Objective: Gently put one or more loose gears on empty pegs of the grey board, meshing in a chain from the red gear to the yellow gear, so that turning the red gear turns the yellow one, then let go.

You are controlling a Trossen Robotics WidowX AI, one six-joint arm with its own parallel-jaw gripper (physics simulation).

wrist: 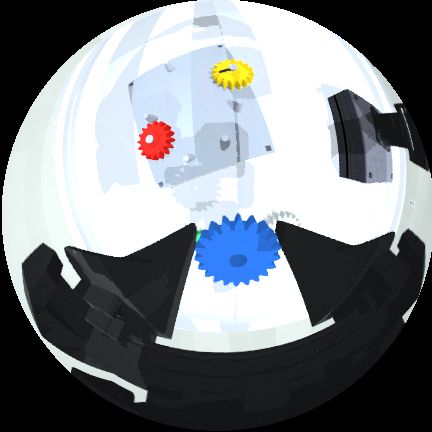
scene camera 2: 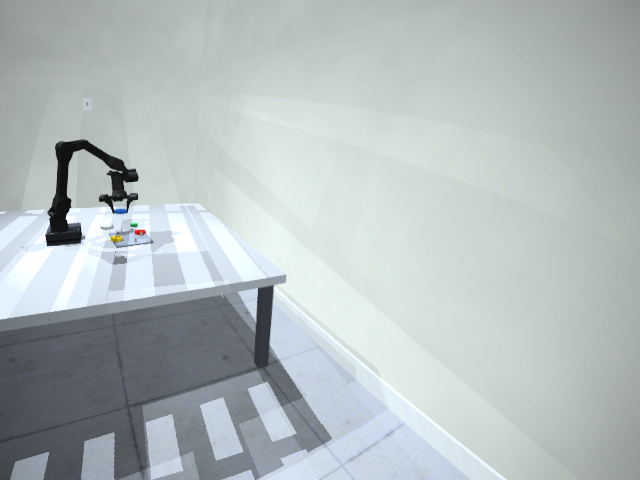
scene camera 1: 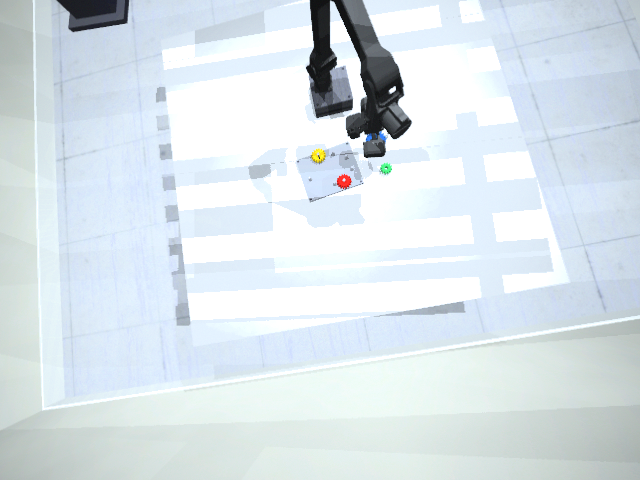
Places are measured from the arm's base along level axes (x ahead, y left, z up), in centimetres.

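Pixels of known places: gripper, between the fingertips: (wrist: 236, 227) (scene camera 2: 120, 213) (scene camera 1: 369, 142); arm's base, origin of its link: (scene camera 2: 59, 230) (scene camera 1: 323, 84).
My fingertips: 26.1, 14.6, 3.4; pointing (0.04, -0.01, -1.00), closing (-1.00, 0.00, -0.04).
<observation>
For each thing: its middle in the pictures, then the offset to it from my fingertips, as dx, dy, dz. "*": a spot on its surface instead.
- blue gear, middle of its body: (wrist: 236, 253) (scene camera 2: 120, 211) +0.0, +2.0, +0.6
- grey board, middle of its body: (wrist: 189, 96) (scene camera 1: 328, 169) (scene camera 2: 129, 235) +4.9, -14.3, -7.4
- red gear, a spot on its surface: (wrist: 159, 141) (scene camera 1: 345, 177) * +8.8, -8.3, -6.7
- yellow gear, middle of its body: (wrist: 232, 72) (scene camera 1: 318, 155) (scene camera 2: 116, 238) -0.7, -17.8, -7.3
- green gear, middle of its body: (scene camera 1: 386, 168) (scene camera 2: 134, 225) +6.1, +6.5, -8.1
- white gear, middle of its body: (wrist: 281, 231) (scene camera 2: 106, 226) -7.9, +5.2, -8.1
My gripper (scene camera 2: 120, 211) (wrist: 236, 227) is shut on the blue gear (wrist: 237, 255) (scene camera 2: 120, 210) and holds it flat, well above the table. In scene camera 1 the blue gear (scene camera 1: 383, 137) shows partly behind a finger. The grey board (scene camera 1: 323, 178) (wrist: 195, 100) lies on the table. The red gear (scene camera 1: 343, 180) (scene camera 2: 140, 232) (wrist: 159, 141) and the yellow gear (scene camera 1: 317, 156) (scene camera 2: 116, 238) (wrist: 233, 75) sit on its pegs, apart. Several bare pegs stand on the board. The green gear (scene camera 1: 386, 168) (scene camera 2: 133, 224) lies loose beside the board, mostly hidden in the wrist view.
A white gear (scene camera 2: 107, 226) (wrist: 284, 218) lies on the table, partly hidden behind the blue gear and a finger in the wrist view. The arm's dark base (scene camera 1: 333, 98) (scene camera 2: 64, 234) (wrist: 362, 140) stands near the board's yellow-gear side.
</observation>
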